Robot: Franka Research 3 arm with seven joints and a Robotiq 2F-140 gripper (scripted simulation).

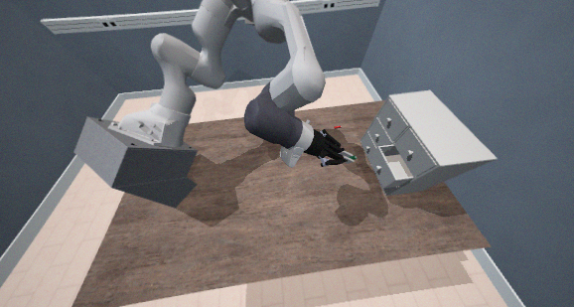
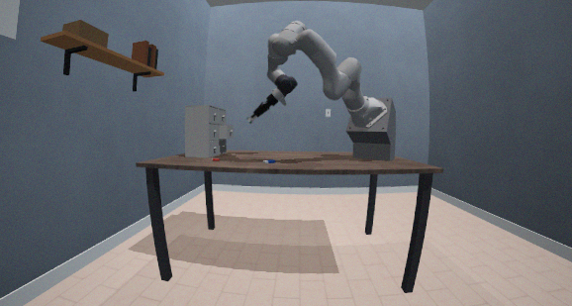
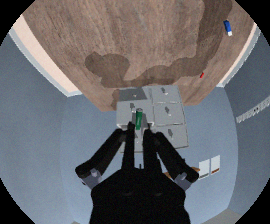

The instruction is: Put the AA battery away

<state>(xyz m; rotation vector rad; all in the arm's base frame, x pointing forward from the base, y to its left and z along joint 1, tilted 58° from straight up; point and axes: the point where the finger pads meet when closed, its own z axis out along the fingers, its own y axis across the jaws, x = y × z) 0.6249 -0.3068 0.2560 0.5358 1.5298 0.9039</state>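
Now: the green AA battery 2 cm below my hand and 2 cm ahead of it. The rest, counted from my hand: small blue object 30 cm to the left, 25 cm below, 25 cm behind; small red object 36 cm to the left, 25 cm below, 4 cm ahead.
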